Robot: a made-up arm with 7 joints.
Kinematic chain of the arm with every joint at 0, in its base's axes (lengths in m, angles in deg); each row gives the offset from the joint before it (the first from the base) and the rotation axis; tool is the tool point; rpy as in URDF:
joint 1: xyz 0 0 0.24 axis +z
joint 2: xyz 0 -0.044 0.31 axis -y
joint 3: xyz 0 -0.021 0.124 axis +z
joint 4: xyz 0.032 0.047 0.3 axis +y
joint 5: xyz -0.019 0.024 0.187 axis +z
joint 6: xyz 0 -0.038 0.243 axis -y
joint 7: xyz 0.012 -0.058 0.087 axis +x
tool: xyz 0 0 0 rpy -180 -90 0
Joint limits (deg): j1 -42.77..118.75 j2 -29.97..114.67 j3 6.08..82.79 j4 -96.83..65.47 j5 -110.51..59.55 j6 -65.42..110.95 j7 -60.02..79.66
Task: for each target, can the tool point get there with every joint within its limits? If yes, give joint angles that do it. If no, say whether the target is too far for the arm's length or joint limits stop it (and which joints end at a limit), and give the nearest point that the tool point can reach.
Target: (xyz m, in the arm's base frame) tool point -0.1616 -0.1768 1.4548
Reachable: yes | joints 58.15 18.73 65.63 18.15 -46.10 -11.52 40.16
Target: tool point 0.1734 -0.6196 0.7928
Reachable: yes | joints 60.41 42.14 65.67 -67.05 -12.74 86.48 -27.24
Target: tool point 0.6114 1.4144 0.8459
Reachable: no: too far | nearest point 0.3014 0.6972 0.8951 | short by 0.783 m
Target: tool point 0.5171 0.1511 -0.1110
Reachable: no: joint limits stop it (at a limit: joint 1, joint 2, joint 5) | nearest point 0.4361 0.0171 0.0314 | short by 0.212 m
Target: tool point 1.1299 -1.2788 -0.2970
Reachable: no: too far | nearest point 0.5371 -0.6645 0.1221 | short by 0.951 m
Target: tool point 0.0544 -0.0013 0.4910
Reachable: no: joint limits stop it (at a limit: joint 1, joint 3, joint 4, joint 6) | nearest point 0.1296 -0.1341 0.1613 | short by 0.363 m
